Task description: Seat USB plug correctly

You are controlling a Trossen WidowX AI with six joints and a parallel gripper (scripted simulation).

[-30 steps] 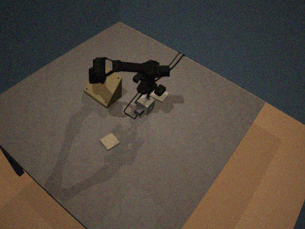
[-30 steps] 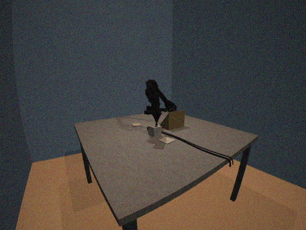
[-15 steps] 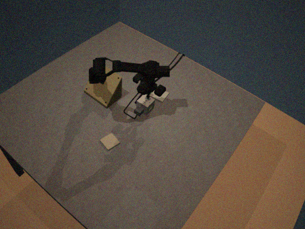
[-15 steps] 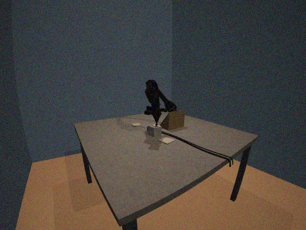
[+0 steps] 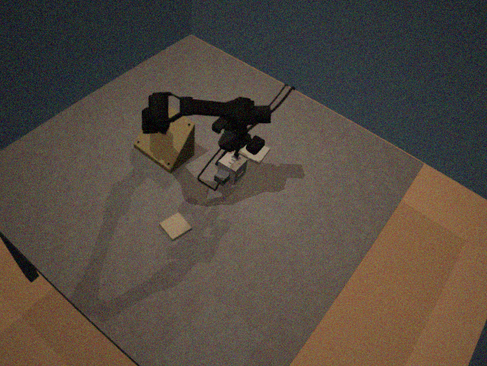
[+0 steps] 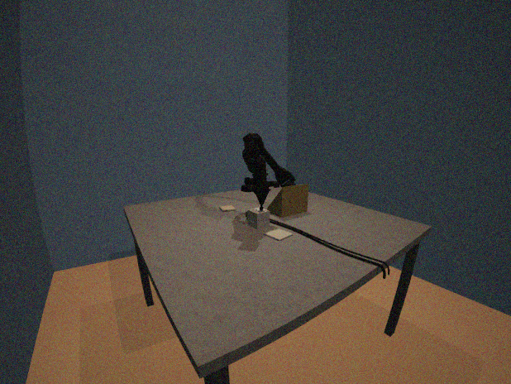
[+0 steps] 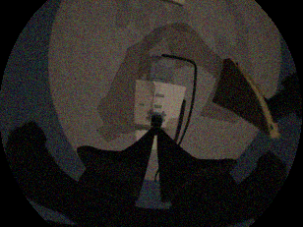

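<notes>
Right now the USB plug is 20 mm below my gripper tip. From my gripper tip the other things lie so: flat white pad: 130 mm to the left, 110 mm below.
</notes>
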